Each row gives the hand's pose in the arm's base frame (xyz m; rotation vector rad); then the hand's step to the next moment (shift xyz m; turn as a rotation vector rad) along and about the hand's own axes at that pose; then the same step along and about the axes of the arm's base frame.
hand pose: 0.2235 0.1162 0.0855 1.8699 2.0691 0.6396
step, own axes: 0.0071 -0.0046 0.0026 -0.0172 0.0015 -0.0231
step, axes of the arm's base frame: -0.0036 0.0071 -0.0039 -0.0078 -0.0201 0.0192
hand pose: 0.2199 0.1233 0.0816 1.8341 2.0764 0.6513
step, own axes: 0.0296 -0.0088 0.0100 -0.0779 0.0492 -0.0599
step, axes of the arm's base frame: -0.0068 0.0298 -0.0108 0.0232 -0.0810 0.0706
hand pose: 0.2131 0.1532 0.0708 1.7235 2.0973 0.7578
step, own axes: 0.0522 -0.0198 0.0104 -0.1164 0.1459 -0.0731
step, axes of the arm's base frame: -0.0215 0.0502 -0.0156 0.1018 -0.1084 0.1345
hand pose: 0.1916 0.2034 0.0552 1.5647 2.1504 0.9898
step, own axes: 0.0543 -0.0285 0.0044 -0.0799 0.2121 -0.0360
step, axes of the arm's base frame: -0.0372 0.0468 -0.0145 0.1581 -0.0506 0.1584
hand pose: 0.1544 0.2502 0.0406 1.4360 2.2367 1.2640
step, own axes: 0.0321 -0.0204 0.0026 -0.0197 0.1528 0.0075
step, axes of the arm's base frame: -0.0281 0.0244 -0.0082 0.1135 0.0129 0.1036
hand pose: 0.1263 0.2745 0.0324 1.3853 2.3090 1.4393
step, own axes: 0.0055 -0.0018 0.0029 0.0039 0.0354 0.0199
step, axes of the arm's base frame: -0.0029 0.0057 -0.0010 0.0303 0.0213 0.0170
